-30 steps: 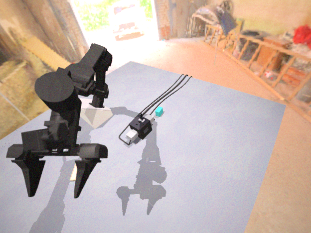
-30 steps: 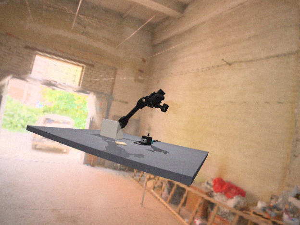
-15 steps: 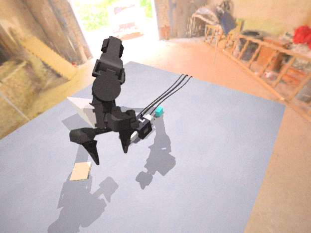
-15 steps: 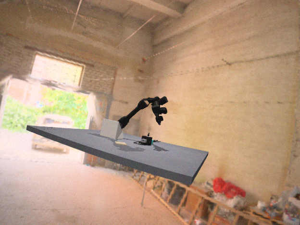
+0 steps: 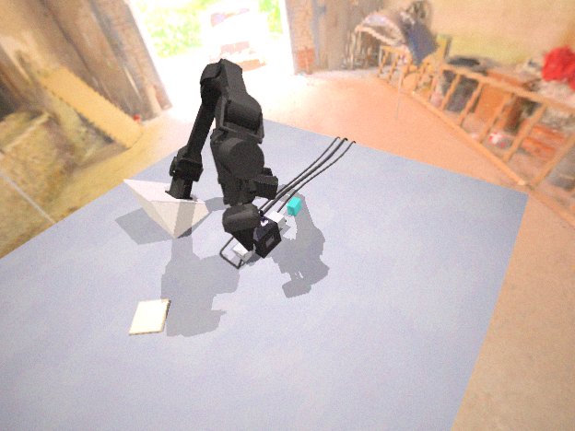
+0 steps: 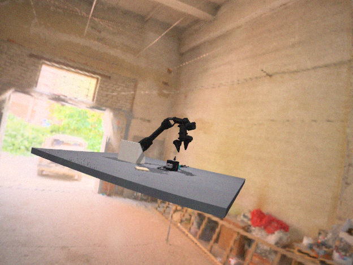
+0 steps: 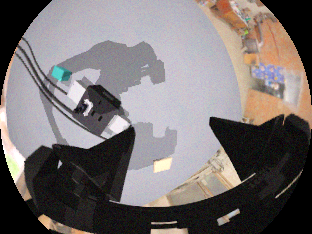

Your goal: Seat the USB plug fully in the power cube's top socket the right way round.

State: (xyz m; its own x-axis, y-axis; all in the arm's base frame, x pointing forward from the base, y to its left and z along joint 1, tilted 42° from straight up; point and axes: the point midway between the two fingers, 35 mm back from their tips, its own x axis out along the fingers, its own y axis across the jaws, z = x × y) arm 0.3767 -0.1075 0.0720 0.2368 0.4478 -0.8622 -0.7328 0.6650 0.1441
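The USB plug lies 110 mm to the left of my gripper tip, 80 mm behind it and 70 mm below it. From my gripper tip the other things lie so: cream flat tile 240 mm to the right, 170 mm behind, 160 mm below; teal block 240 mm to the left, 150 mm below, 80 mm behind.
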